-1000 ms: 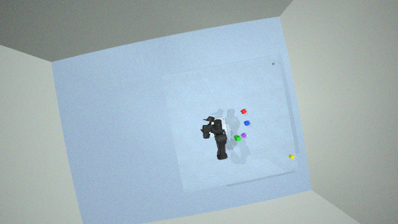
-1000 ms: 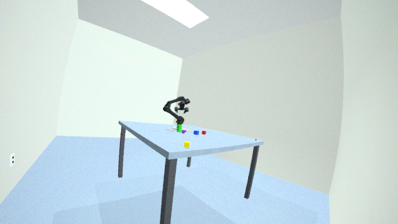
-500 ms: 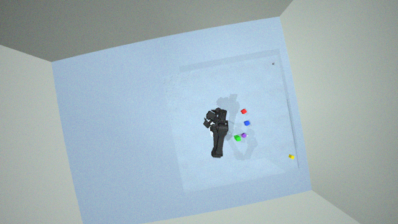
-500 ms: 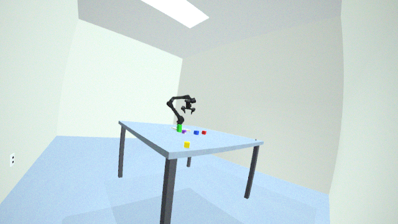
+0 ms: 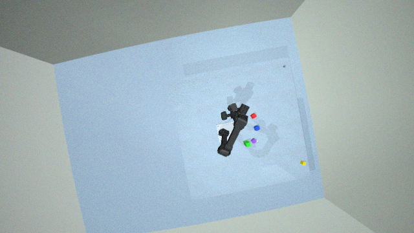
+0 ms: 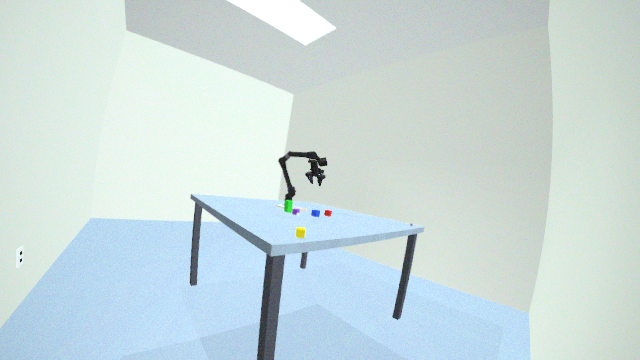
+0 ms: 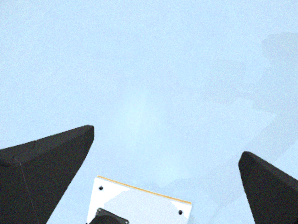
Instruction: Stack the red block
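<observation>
Now: the red block 290 mm ahead of my gripper tip, 190 mm below it and 70 mm to the right of it. The rest, counted from my gripper tip: yellow block (780 mm ahead, 610 mm to the right, 190 mm below); blue block (310 mm ahead, 200 mm to the right, 180 mm below); purple block (330 mm to the right, 270 mm ahead, 190 mm below).
</observation>
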